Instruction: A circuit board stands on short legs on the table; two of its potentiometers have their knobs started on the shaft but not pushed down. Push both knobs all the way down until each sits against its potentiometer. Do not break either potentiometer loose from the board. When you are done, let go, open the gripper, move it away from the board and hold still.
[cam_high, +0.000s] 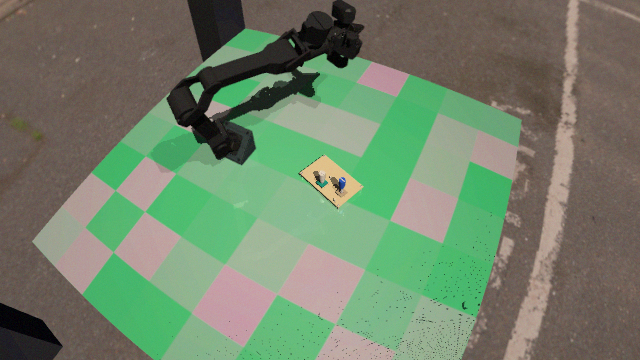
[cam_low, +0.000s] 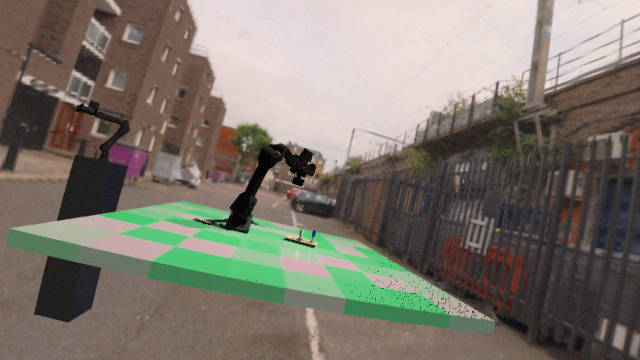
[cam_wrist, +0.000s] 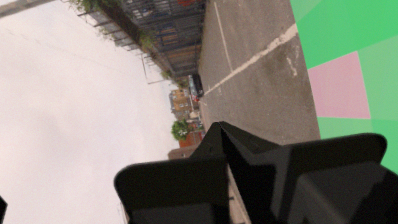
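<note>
Now: gripper tip 4 cm short of the white knob, 28 cm to the left of it and 32 cm above it. Also, from my gripper tip: blue knob: 10 cm ahead, 28 cm to the right, 31 cm below.
</note>
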